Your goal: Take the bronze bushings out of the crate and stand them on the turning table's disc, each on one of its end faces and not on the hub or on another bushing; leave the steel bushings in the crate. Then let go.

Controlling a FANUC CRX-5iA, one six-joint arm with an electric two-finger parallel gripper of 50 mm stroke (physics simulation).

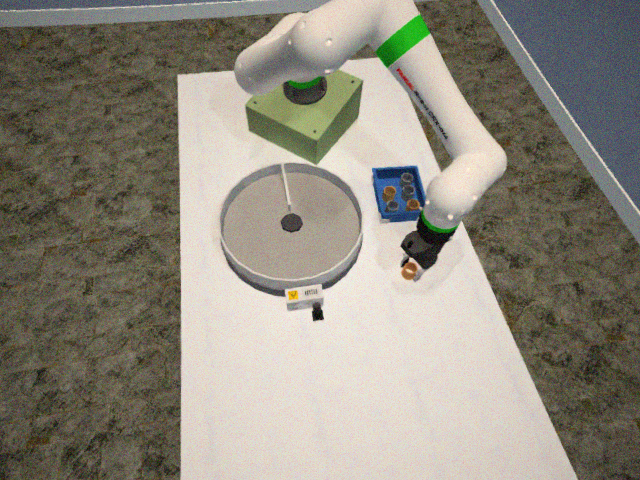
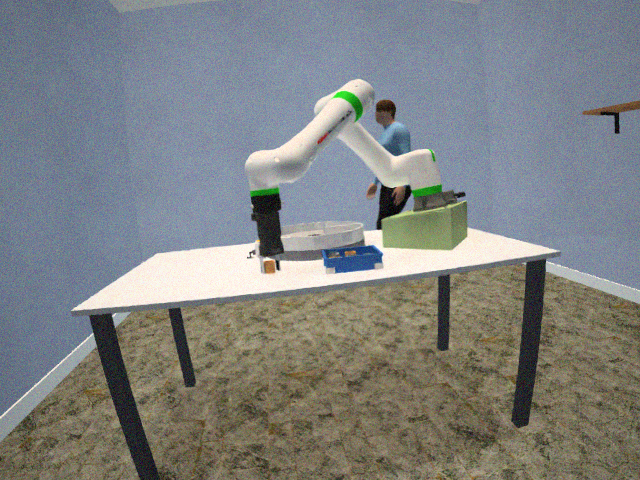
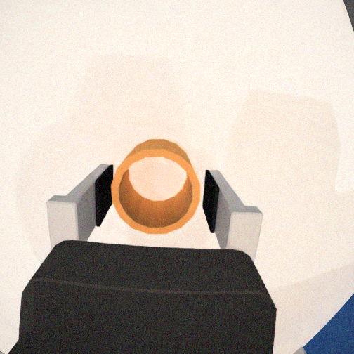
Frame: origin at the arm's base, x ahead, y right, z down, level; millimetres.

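Where they show: gripper, fingertip midpoint: [image 1: 409,272] [image 2: 271,271]; arm's base, origin of the base link: [image 1: 305,88] [image 2: 430,208].
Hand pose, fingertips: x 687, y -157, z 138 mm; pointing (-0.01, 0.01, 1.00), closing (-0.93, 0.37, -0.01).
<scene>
Each offset is from my fingertips to the top centre of the thing. "*": to the spot under its first point.
A bronze bushing {dx +3, dy +6, dz -35 mm} [image 1: 409,270] [image 2: 269,266] [image 3: 156,227] stands upright on the table beside the crate. My gripper [image 1: 411,269] [image 2: 269,267] [image 3: 158,185] is open, pointing down, with its fingers on either side of this bushing and a gap at each side. The blue crate {dx -267, dy -55, dz -47 mm} [image 1: 403,217] [image 2: 353,265] [image 3: 336,334] holds two bronze bushings, one at the left [image 1: 389,197] and one at the front right [image 1: 412,205], and several steel bushings {dx -314, dy -97, dz -40 mm} [image 1: 406,178] {dx -216, dy -15, dz -40 mm} [image 1: 392,206]. The turning table's disc {dx -211, dy +306, dz -58 mm} [image 1: 258,248] bears no bushing; its dark hub {dx -211, dy +306, dz -58 mm} [image 1: 291,222] is in the middle.
A raised rim [image 1: 292,283] [image 2: 330,239] surrounds the disc, and a thin white bar {* dx -314, dy +300, dz -88 mm} [image 1: 286,188] runs from rim to hub. A white labelled box {* dx +36, dy +325, dz -55 mm} [image 1: 303,298] is at the rim's front. The green robot base [image 1: 289,124] [image 2: 423,229] stands behind. A person [image 2: 397,139] stands behind the table.
</scene>
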